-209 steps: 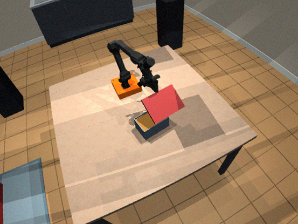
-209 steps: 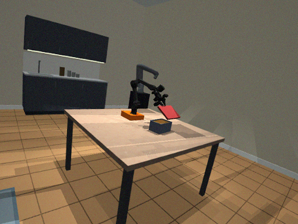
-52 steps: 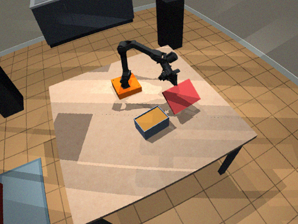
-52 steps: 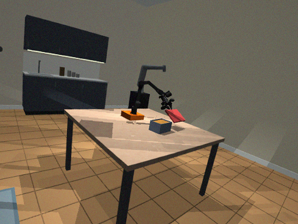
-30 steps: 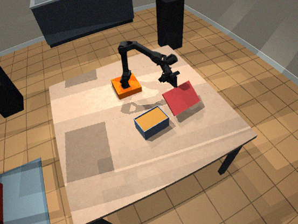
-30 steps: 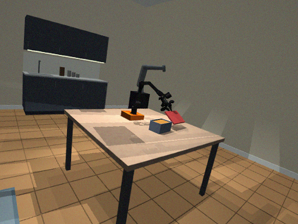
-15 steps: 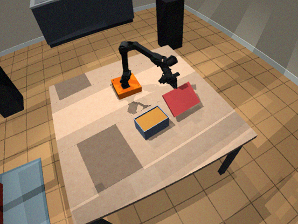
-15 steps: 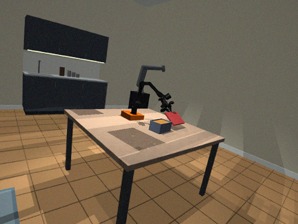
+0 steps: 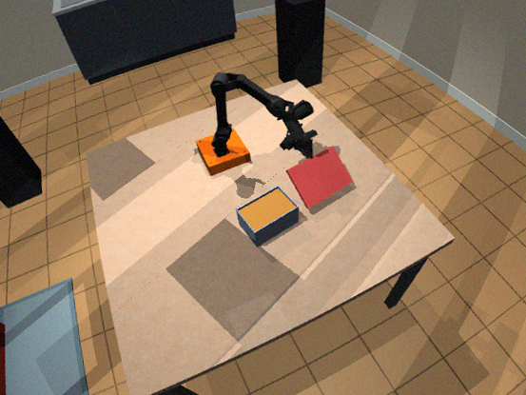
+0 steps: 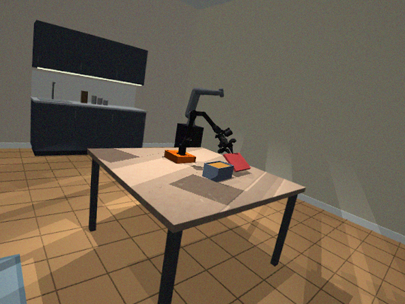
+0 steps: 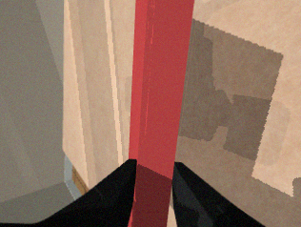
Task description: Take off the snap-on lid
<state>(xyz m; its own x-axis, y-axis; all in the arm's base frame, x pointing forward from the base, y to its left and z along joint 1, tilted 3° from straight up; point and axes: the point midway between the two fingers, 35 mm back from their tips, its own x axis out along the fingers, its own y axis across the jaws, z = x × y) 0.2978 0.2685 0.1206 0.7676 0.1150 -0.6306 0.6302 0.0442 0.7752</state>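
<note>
My gripper tip is now 70 mm short of the red lid, 40 mm above it and 10 mm to the right of it. The rest, counted from my gripper tip: blue-grey storage box (260 mm to the right, 100 mm ahead, 90 mm below).
</note>
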